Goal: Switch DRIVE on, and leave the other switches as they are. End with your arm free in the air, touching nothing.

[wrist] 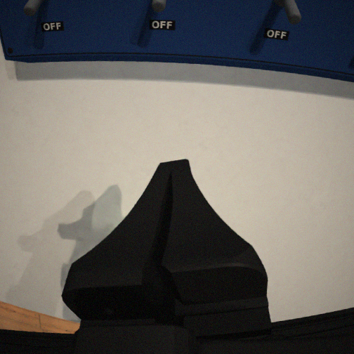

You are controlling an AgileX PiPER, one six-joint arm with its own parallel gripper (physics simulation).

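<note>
The blue switch panel [100, 42] runs across the top of the wrist view, cut off by the frame's edge. The tips of three grey levers show on it: a left lever [33, 6], a middle lever [159, 4] and a right lever [294, 14]. Each points down toward an OFF label beside it. The DRIVE name does not show, so I cannot tell from this view which lever is DRIVE. My gripper [176, 177] is shut with its fingertips together and nothing between them. It is below the panel in the view, apart from the levers.
A pale surface [280, 150] lies behind the gripper and below the panel. Shadows of the gripper fall on it at the left. A strip of wooden surface [35, 320] shows at the lower left corner.
</note>
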